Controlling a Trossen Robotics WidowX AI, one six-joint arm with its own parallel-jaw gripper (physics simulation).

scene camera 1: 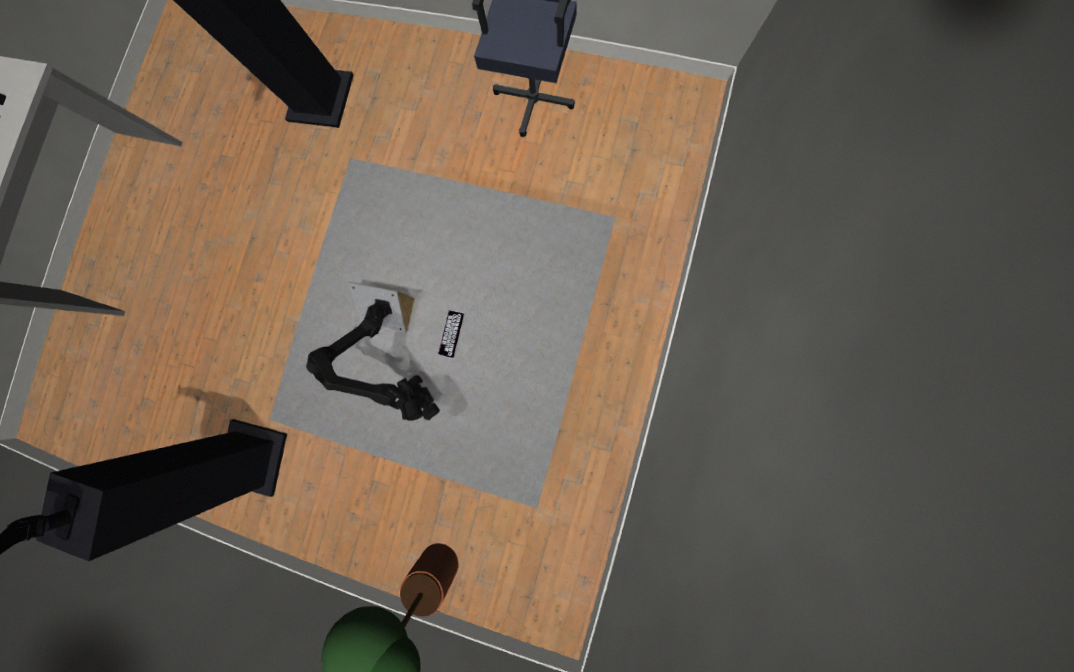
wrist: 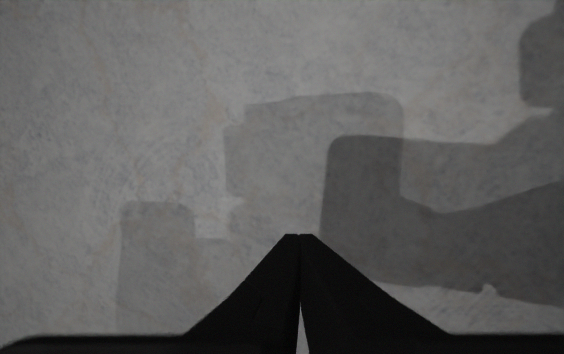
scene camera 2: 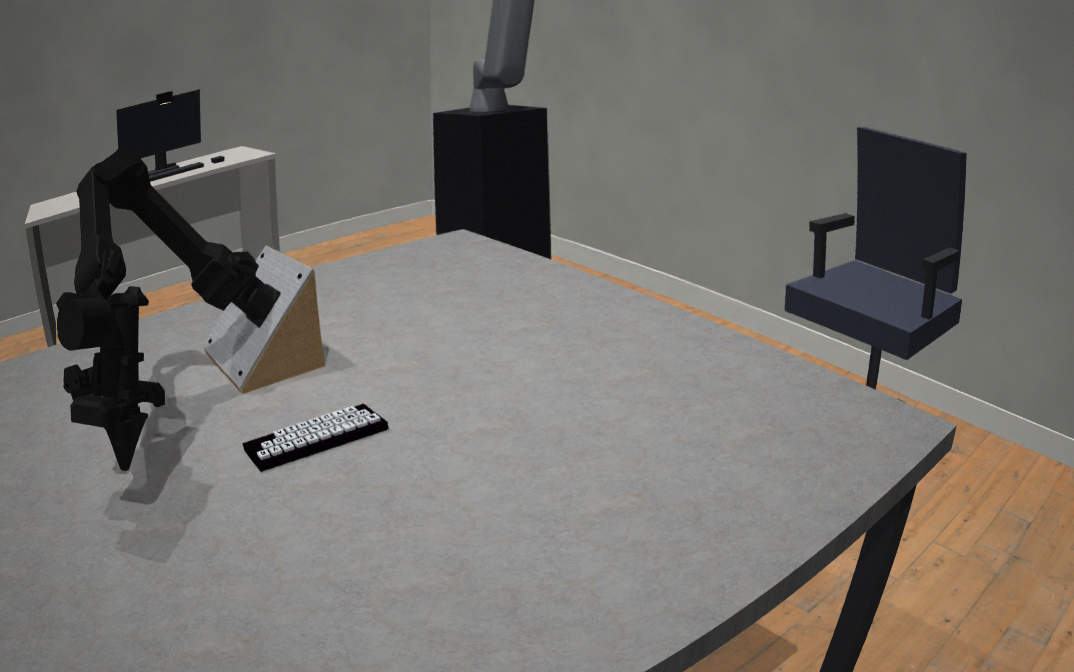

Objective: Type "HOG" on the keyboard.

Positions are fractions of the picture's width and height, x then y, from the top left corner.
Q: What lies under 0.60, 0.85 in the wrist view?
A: The gripper.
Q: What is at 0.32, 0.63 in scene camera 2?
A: A black keyboard.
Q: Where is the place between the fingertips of the gripper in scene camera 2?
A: At 0.12, 0.70
